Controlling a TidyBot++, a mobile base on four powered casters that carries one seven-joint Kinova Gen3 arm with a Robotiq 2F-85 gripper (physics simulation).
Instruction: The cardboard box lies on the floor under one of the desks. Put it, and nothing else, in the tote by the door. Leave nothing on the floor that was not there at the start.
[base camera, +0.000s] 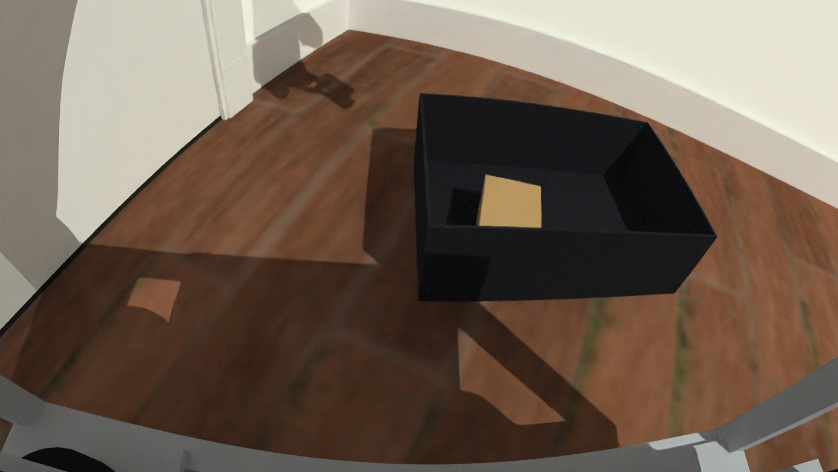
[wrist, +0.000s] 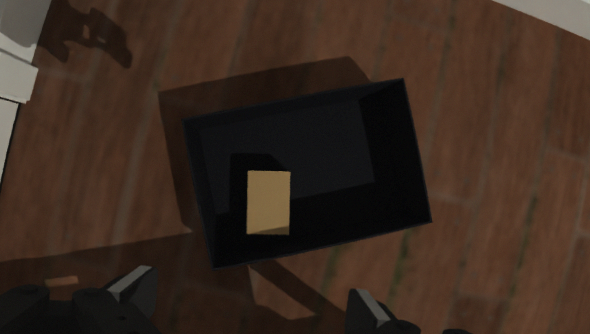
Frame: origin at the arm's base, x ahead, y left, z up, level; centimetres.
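Seen in the pictures: gripper, fingertip midpoint: (wrist: 252, 300).
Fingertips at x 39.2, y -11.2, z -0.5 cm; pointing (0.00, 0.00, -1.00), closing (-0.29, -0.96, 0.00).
Pixels of each thing's top centre, then the offset from my fingertips to it. Level surfaces: height alone.
- tan cardboard box, top centre: (base camera: 512, 210) (wrist: 268, 202) dy -0.6, dx +1.3, dz -33.9 cm
- tote, top centre: (base camera: 572, 157) (wrist: 310, 172) dy -6.6, dx +4.6, dz -29.2 cm
- brown wooden floor, surface height: dz -39.2 cm
The tan cardboard box (base camera: 510, 202) (wrist: 268, 202) sits inside the black tote, near the tote's near left corner in the base camera view. The tote (base camera: 551, 263) (wrist: 400, 160) stands upright on the wooden floor, and the box touches none of the gripper. My gripper (wrist: 252, 300) is open and empty. In the wrist view its two fingertips stand wide apart at the bottom, with the tote and the box lying well below the gripper. The gripper does not show in the base camera view.
A white door (base camera: 140, 87) is at the left, with its frame (base camera: 214, 58) beside it. A pale wall with a baseboard (base camera: 527, 58) runs behind the tote. Grey parts of my base (base camera: 293, 451) show along the bottom. Shadows fall across the brown wooden floor (base camera: 263, 205).
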